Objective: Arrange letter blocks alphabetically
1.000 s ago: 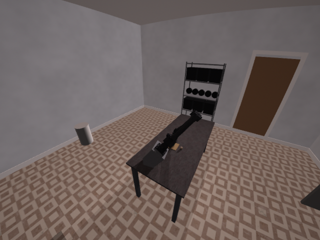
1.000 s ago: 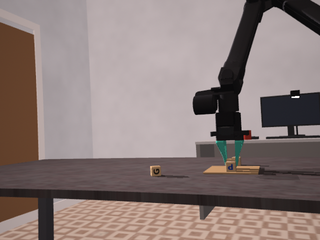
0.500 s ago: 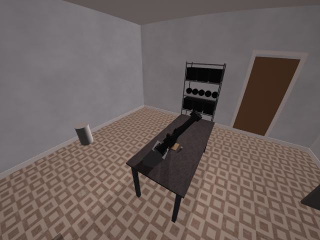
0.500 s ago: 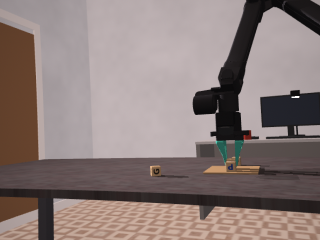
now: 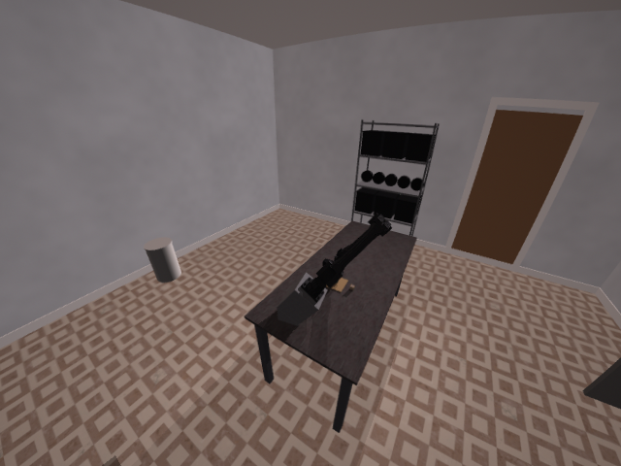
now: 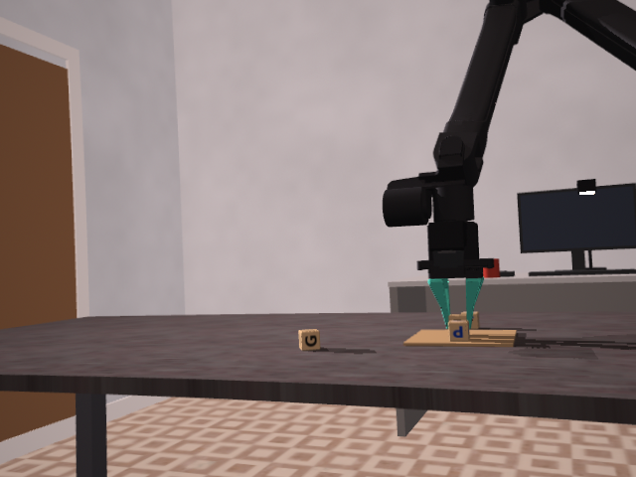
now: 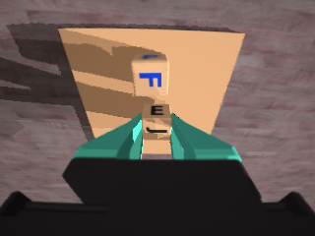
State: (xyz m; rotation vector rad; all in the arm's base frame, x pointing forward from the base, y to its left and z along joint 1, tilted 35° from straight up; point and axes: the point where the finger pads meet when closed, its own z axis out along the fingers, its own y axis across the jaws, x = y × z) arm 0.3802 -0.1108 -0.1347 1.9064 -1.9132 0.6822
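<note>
Right now the mat is 20 mm below my hand. The rest, counted from my hand: block: 120 mm to the right, 10 mm below, 10 mm behind.
</note>
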